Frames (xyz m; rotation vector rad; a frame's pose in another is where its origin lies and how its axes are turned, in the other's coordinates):
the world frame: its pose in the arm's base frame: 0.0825 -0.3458 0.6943 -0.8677 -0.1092 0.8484
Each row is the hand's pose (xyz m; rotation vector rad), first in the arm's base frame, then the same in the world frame.
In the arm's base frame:
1: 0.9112 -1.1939 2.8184 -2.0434 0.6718 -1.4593
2: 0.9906 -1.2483 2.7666 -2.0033 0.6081 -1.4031
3: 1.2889 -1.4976 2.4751 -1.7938 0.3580 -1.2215
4: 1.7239 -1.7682 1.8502 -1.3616 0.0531 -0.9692
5: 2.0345 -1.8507 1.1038 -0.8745 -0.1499 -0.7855
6: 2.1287 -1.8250 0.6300 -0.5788 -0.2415 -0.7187
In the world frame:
1: -0.5396 -2.3106 0.5365 -1.1694 1.9647 -1.0883
2: -0.5112 -2.3415 0.4355 -1.1259 1.8818 -1.1059
3: -0.4124 -2.4046 -0.0360 -0.9305 1.5566 -1.2048
4: -0.1555 -2.3223 -0.7978 -0.5396 1.0785 -1.3300
5: 0.1770 -2.0118 -1.4711 -0.1046 0.6664 -1.4271
6: 0.3727 -1.7244 -1.8074 0.1543 0.4486 -1.4881

